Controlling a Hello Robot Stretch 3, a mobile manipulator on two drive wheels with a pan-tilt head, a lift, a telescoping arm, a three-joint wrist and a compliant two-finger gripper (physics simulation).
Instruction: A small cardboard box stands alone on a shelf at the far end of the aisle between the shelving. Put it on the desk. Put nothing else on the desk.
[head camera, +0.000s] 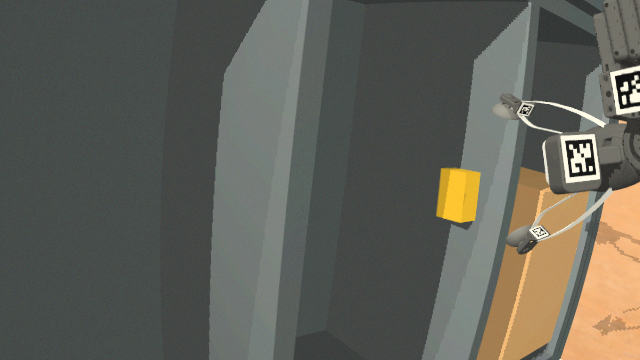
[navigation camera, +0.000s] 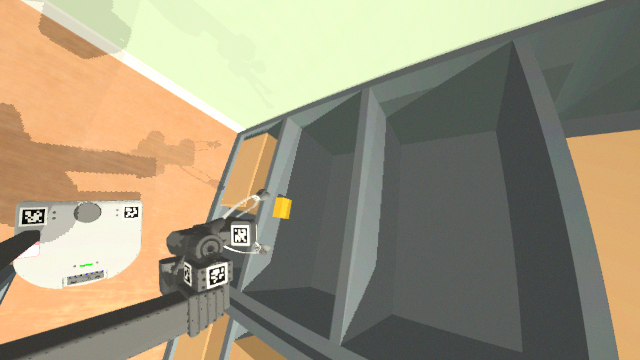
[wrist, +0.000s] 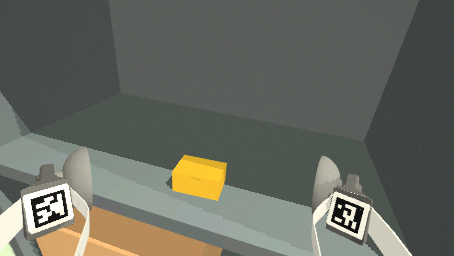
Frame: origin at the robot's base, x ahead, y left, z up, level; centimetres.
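Seen in the pictures: gripper, fingertip midpoint: (head camera: 505, 175) (navigation camera: 267, 220); robot's base, origin of the base link: (navigation camera: 88, 211).
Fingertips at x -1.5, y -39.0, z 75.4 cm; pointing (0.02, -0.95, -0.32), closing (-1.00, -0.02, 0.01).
Pixels of each thing's top centre, then the offset from my fingertips to it. Level surfaces: height alone.
- small box, middle of its top: (head camera: 450, 195) (navigation camera: 285, 208) dx +1.9, dy -23.9, dz -17.5 cm
- grey shelf board, its level: dz -22.0 cm
- large brown box, middle of its top: (head camera: 473, 267) (navigation camera: 275, 176) dx +19.5, dy -37.0, dz -40.7 cm
The small box (head camera: 457, 195) (navigation camera: 282, 208) (wrist: 199, 178) is yellow and rests near the front edge of a grey shelf board (head camera: 465, 280) (navigation camera: 286, 160) (wrist: 270, 210). No other object shows beside it in that compartment. My gripper (head camera: 513, 174) (navigation camera: 262, 221) (wrist: 207, 172) is open, its fingers wide apart, and faces the compartment from the front. In the wrist view the box appears between the two fingers, a little left of the middle and beyond the fingertips. The fingers do not touch it. The desk does not show in these views.
A large brown box (head camera: 555, 260) (navigation camera: 250, 170) (wrist: 150, 230) stands in the compartment below. Another shelf board (head camera: 255, 150) (navigation camera: 372, 200) runs above the small box. Side panels close off the compartment. A pale green wall (navigation camera: 300, 50) stands at the aisle's end. My white base (navigation camera: 100, 245) is on the wooden floor.
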